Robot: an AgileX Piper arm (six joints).
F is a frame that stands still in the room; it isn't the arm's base.
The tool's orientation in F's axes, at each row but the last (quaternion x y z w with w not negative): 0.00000 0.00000 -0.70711 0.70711; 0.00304 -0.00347 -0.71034 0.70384; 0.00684 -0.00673 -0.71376 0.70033; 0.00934 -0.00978 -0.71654 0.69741; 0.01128 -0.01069 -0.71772 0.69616; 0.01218 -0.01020 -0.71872 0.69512; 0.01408 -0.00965 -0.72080 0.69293; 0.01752 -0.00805 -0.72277 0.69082; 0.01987 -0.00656 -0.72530 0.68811; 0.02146 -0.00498 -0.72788 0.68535; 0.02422 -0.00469 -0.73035 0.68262
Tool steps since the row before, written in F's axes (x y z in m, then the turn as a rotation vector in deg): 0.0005 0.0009 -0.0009 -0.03 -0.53 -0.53; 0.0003 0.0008 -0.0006 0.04 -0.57 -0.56; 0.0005 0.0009 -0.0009 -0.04 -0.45 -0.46; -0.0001 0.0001 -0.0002 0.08 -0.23 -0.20; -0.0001 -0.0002 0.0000 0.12 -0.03 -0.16; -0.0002 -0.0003 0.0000 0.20 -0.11 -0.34; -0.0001 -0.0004 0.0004 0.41 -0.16 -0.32; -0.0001 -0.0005 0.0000 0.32 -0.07 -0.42; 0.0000 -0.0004 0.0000 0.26 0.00 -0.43; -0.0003 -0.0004 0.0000 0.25 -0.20 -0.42; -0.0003 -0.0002 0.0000 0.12 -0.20 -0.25
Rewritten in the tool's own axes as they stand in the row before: -0.0009 0.0005 -0.0009 0.53 -0.03 -0.53; -0.0008 0.0003 -0.0006 0.57 0.04 -0.56; -0.0009 0.0005 -0.0009 0.45 -0.04 -0.46; -0.0001 -0.0001 -0.0002 0.23 0.08 -0.20; 0.0002 -0.0001 0.0000 0.03 0.12 -0.16; 0.0003 -0.0002 0.0000 0.10 0.19 -0.35; 0.0004 -0.0001 0.0004 0.15 0.41 -0.33; 0.0005 -0.0001 0.0000 0.06 0.31 -0.43; 0.0004 0.0000 0.0000 -0.01 0.24 -0.44; 0.0004 -0.0003 0.0000 0.19 0.25 -0.42; 0.0002 -0.0003 0.0000 0.20 0.12 -0.25
